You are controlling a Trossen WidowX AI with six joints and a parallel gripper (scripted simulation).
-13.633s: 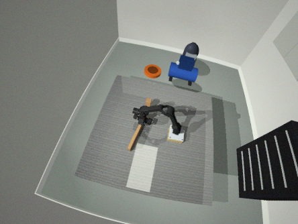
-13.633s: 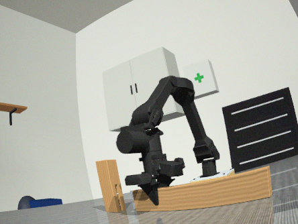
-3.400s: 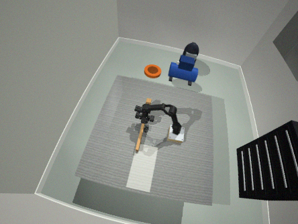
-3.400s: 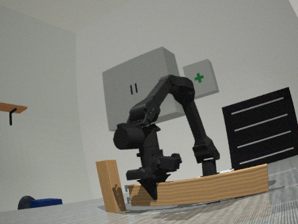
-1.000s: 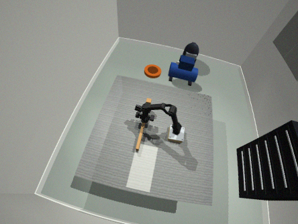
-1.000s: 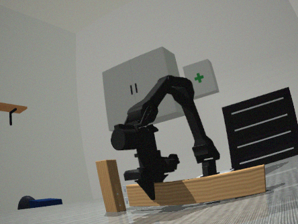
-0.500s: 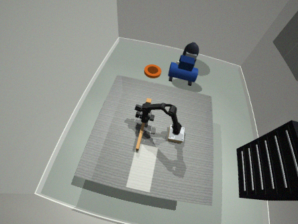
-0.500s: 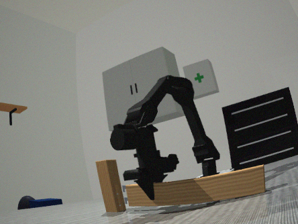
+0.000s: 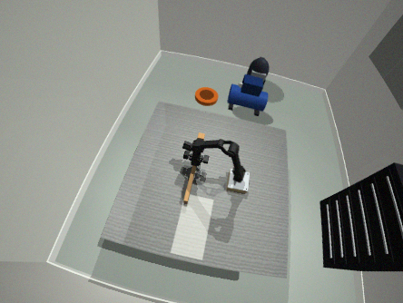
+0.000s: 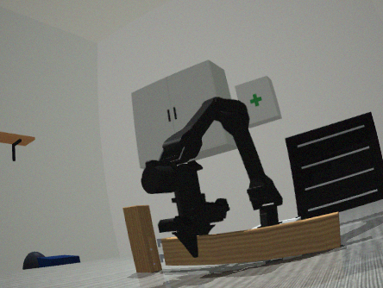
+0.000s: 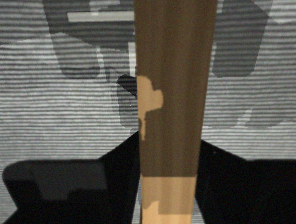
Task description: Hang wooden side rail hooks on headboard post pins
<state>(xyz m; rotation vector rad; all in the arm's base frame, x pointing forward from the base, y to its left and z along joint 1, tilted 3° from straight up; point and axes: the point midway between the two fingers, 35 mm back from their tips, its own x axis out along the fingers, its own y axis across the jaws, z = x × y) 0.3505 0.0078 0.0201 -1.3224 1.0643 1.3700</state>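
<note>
Now: the wooden headboard post 15 cm to the right of my gripper tip, 4 cm above it and 3 cm ahead of it.
</note>
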